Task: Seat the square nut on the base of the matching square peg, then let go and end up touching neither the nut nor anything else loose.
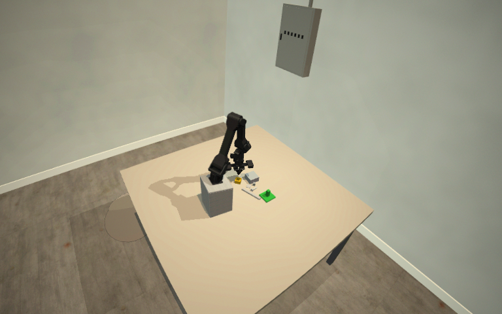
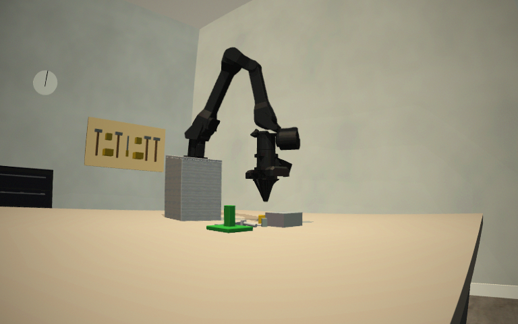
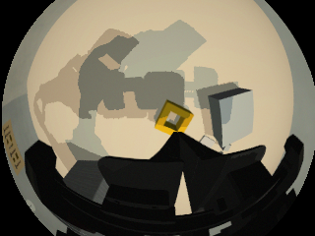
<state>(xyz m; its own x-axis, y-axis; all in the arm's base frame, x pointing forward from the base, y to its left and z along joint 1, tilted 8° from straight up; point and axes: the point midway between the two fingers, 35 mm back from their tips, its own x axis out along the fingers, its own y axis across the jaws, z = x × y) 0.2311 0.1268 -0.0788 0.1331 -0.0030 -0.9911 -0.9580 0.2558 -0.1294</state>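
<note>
My gripper is now 100 mm short of the grey block, 20 mm to the left of it and 80 mm above it. From my hand the other things lie so: grey bolt-like piece 60 mm ahead, 120 mm to the right, 90 mm below; then thin pale tool-like piece 20 mm ahead, 140 mm to the right, 100 mm below.
</note>
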